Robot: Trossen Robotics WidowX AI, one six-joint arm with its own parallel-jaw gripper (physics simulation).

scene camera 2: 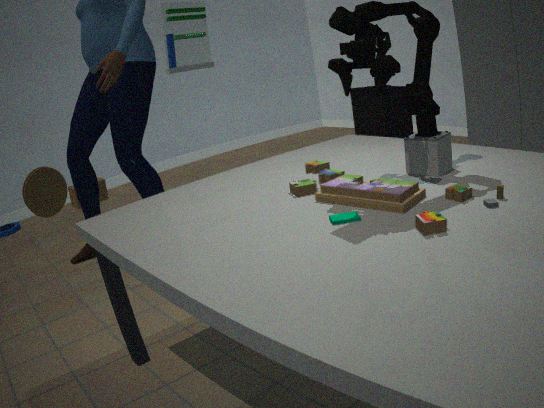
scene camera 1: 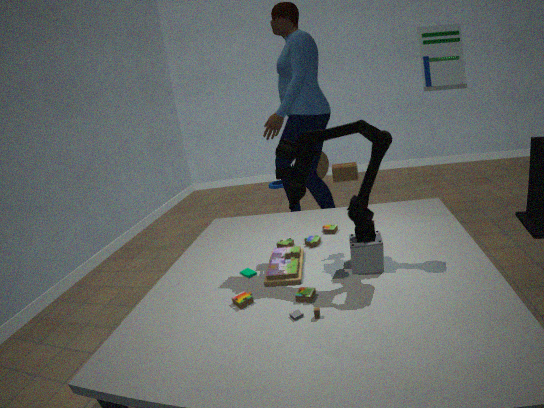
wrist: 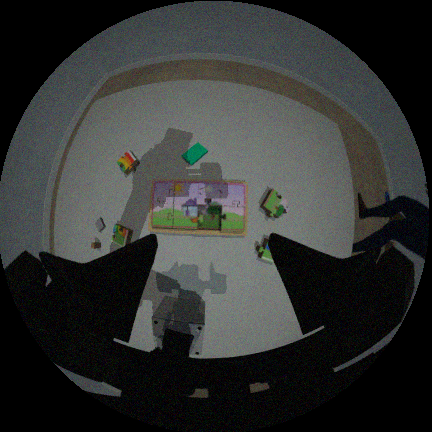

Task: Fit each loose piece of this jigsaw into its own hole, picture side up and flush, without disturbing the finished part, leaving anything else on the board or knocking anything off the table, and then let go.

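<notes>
My gripper [scene camera 1: 298,196] [scene camera 2: 365,89] [wrist: 213,239] is wide open and empty, high above the table. The jigsaw board [scene camera 1: 282,283] [scene camera 2: 360,203] [wrist: 175,232] lies below it. A green piece [scene camera 1: 293,250] [scene camera 2: 351,178] [wrist: 212,218] stands proud of the picture near the board's lower right in the wrist view. Loose on the table, picture up, lie a red-yellow piece [scene camera 1: 242,298] [scene camera 2: 431,223] [wrist: 128,162], a green-red piece [scene camera 1: 305,293] [scene camera 2: 458,192] [wrist: 121,234], a green piece [scene camera 1: 285,243] [scene camera 2: 303,187] [wrist: 273,203], a blue-green piece [scene camera 1: 312,241] [scene camera 2: 331,175] [wrist: 265,250] and an orange-green piece [scene camera 1: 329,229] [scene camera 2: 317,166], hidden in the wrist view.
A teal tile [scene camera 1: 248,273] [scene camera 2: 345,218] [wrist: 195,153] lies beside the board. A grey block [scene camera 1: 296,315] [scene camera 2: 491,203] [wrist: 100,224] and a small brown block [scene camera 1: 316,313] [scene camera 2: 500,191] [wrist: 96,244] lie past the green-red piece. A person [scene camera 1: 302,75] [scene camera 2: 112,100] is beyond the table.
</notes>
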